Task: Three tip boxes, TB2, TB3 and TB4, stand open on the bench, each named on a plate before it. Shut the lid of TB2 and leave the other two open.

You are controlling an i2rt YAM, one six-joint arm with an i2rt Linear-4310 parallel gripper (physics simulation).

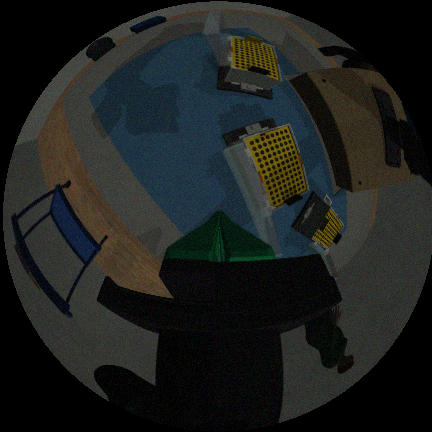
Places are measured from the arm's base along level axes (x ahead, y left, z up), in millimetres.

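Where they show: gripper, fingertip midpoint: (218,216).
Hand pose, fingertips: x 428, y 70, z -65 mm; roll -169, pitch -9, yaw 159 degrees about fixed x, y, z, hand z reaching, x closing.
After its pixels a point has its place.
TB2 (277,167) @(x 321, y 67, z -136 mm), the middle box with a yellow perforated rack, stands open on the blue mat. Its clear lid (250,192) @(x 398, y 54, z -50 mm) rises along the box's left side, seen nearly edge-on. TB3 (254,60) @(x 278, y -128, z -136 mm), at the top, is open, with its clear lid (212,35) up at its left. TB4 (327,229) @(x 200, y 251, z -136 mm), small at the lower right, is open; its clear lid (327,261) @(x 207, y 344, z -108 mm) shows partly below it, beside my gripper's body. My gripper (218,216) @(x 428, y 69, z -65 mm) is shut and empty, its green fingertips together left of the lower end of TB2's lid. Whether they touch it cannot be told. Lettering on the plates is unreadable.
A brown slab (350,130) @(x 108, y 25, z -106 mm) with dark hardware on it stands right of TB2 and TB3. The blue mat (150,160) @(x 499, y -14, z -193 mm) lies on the bench, with a wooden edge (85,200) at left. A blue frame (75,227) stands beyond that edge. A figure (327,340) shows at the lower right.
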